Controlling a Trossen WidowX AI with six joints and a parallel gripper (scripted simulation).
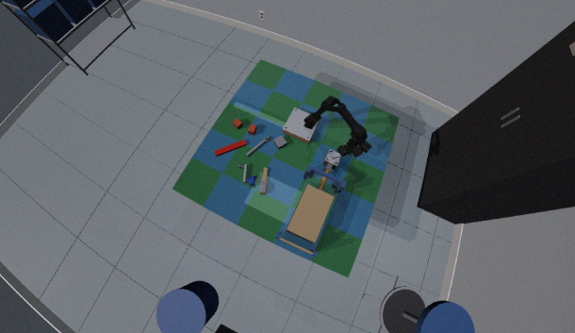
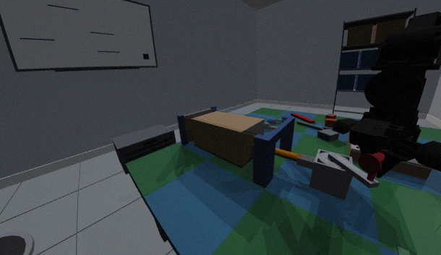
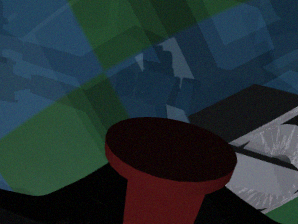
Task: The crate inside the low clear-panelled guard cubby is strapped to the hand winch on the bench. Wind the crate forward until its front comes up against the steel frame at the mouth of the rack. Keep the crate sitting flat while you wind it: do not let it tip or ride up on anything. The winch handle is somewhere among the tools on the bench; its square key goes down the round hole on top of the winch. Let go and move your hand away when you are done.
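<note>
The grey crank arm is 2 cm ahead of my gripper tip, 3 cm to the right of it and 1 cm below it. Also, from my gripper tip: red knob: 2 cm above; then blue steel frame: 23 cm ahead, 8 cm to the right, 1 cm below; then grey winch: 5 cm ahead, 8 cm to the right, 9 cm below.
</note>
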